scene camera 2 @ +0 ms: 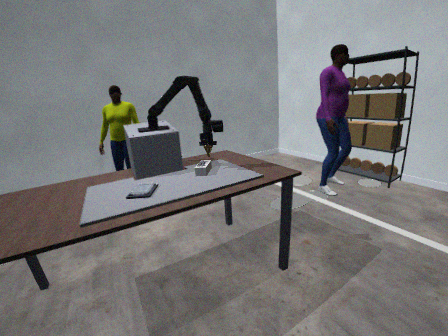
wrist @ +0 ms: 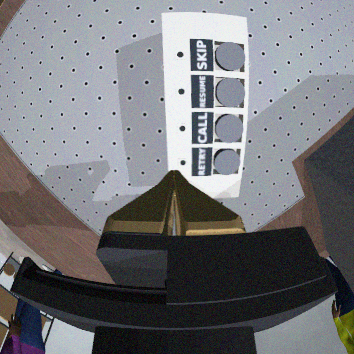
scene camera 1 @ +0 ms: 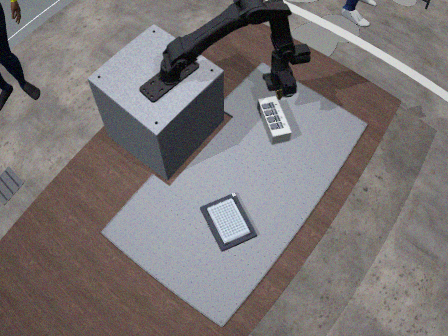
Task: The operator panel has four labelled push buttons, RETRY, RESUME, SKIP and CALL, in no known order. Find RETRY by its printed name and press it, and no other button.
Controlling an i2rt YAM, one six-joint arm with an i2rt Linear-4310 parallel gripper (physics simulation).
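Places are measured from the arm's base along level axes (x ahead, y left, z up), in metres.
Pixels of known places: gripper, fingertip midpoint: [scene camera 2: 208, 157] [wrist: 173, 177] [scene camera 1: 278, 99]; arm's base at its link origin: [scene camera 2: 153, 129] [scene camera 1: 169, 77].
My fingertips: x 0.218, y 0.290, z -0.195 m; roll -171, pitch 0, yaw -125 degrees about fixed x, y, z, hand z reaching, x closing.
Ahead of a thing's pixels: the offset from my fingertips to its top centre. Level surfaces: height alone.
The white operator panel @[0.021 m ahead, 0.048 m right, 0.028 m down] [scene camera 1: 281, 136] [scene camera 2: 202, 171] [wrist: 172, 105] lies on the grey perforated mat. In the wrist view its round grey buttons run from top to bottom: SKIP @[0.048 m ahead, 0.088 m right, 0.028 m down] [wrist: 229, 56], RESUME @[0.023 m ahead, 0.071 m right, 0.028 m down] [wrist: 229, 92], CALL @[0.002 m back, 0.055 m right, 0.028 m down] [wrist: 229, 128] and RETRY @[0.027 m back, 0.038 m right, 0.028 m down] [wrist: 227, 161]. RETRY is at the end nearest the gripper. My gripper [scene camera 1: 279, 95] [scene camera 2: 208, 154] [wrist: 173, 177] is shut and empty, its brass fingertips together. The tips hang above that end of the panel, and in the wrist view they appear below and left of the RETRY button, just below its label. All the button tops show uncovered.
A dark tray with a white gridded plate @[0.150 m ahead, 0.435 m right, 0.058 m down] [scene camera 1: 229, 220] [scene camera 2: 143, 190] lies on the grey mat @[0.084 m down] [scene camera 1: 165, 250] [scene camera 2: 100, 207], well away from the panel. The grey block [scene camera 1: 192, 125] [scene camera 2: 155, 152] [wrist: 332, 185] bearing the arm stands beside the mat on the brown table @[0.097 m down] [scene camera 1: 65, 215] [scene camera 2: 30, 215].
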